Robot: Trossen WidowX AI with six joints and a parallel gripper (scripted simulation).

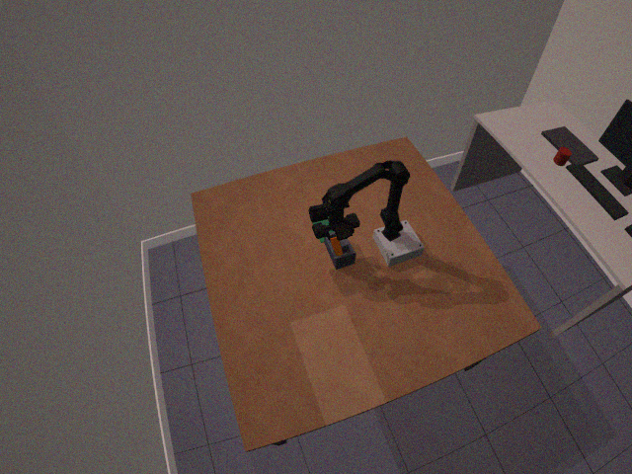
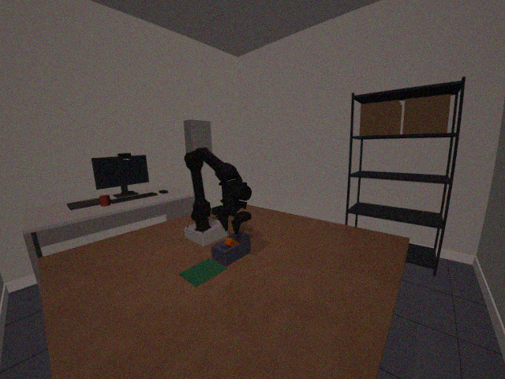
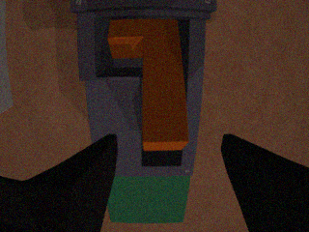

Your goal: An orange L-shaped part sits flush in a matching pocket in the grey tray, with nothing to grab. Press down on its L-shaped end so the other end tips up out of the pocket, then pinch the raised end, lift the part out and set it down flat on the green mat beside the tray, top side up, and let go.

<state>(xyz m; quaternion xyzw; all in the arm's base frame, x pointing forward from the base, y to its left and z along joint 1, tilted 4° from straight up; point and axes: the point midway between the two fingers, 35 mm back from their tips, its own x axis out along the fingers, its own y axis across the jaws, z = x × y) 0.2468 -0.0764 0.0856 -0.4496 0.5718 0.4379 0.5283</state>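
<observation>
Right now the orange L-shaped part is 10 mm behind my gripper tip, 30 mm to the left of it and 80 mm below it. From my gripper tip the other things lie so: green mat (50 mm behind, 140 mm to the right, 130 mm below).
</observation>
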